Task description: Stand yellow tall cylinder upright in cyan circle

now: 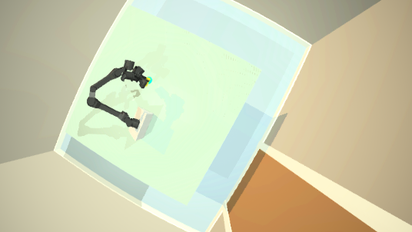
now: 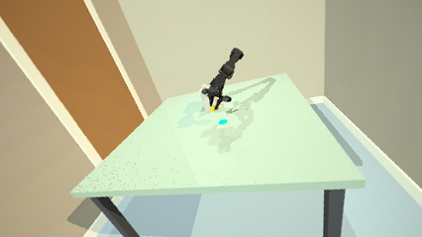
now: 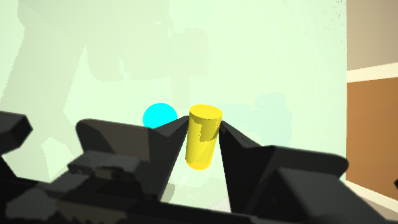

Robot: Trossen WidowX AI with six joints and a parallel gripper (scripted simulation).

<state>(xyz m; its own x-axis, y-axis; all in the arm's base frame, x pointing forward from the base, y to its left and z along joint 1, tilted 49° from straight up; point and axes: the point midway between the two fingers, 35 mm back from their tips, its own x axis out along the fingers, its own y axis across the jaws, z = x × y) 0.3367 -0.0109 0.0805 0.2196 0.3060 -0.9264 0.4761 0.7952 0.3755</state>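
Now: gripper tip 4 cm to the right of the cyan circle and 11 cm above it. The rest, counted from my gripper tip: yellow tall cylinder 2 cm behind, 1 cm to the left, 1 cm below.
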